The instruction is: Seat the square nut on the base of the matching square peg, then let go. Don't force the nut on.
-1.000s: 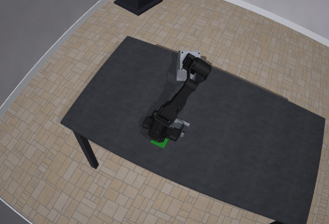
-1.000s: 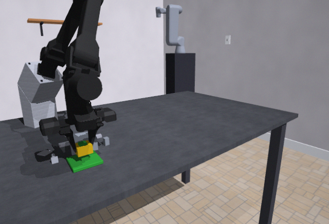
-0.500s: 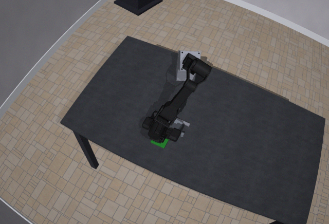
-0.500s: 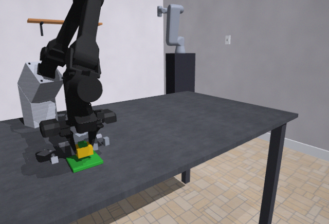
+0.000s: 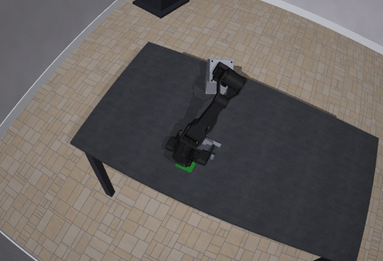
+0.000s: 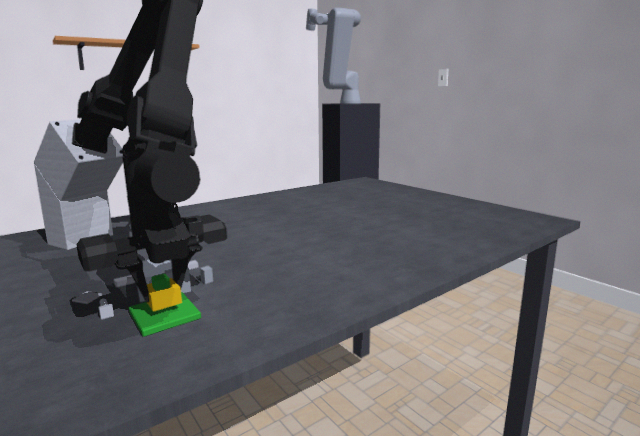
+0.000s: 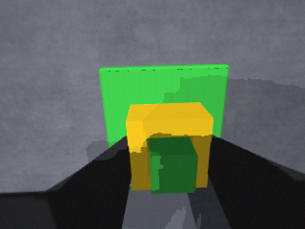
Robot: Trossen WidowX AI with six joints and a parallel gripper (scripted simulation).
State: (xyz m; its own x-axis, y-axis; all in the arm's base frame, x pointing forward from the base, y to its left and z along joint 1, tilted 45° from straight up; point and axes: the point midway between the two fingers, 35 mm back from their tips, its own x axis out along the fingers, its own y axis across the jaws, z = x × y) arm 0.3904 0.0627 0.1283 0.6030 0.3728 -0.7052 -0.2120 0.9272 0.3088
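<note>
Right now the grey square nut is 10 cm behind my hand and 4 cm below it. The rest, counted from my hand: flat tile: 10 cm behind, 11 cm to the right, 6 cm below.
</note>
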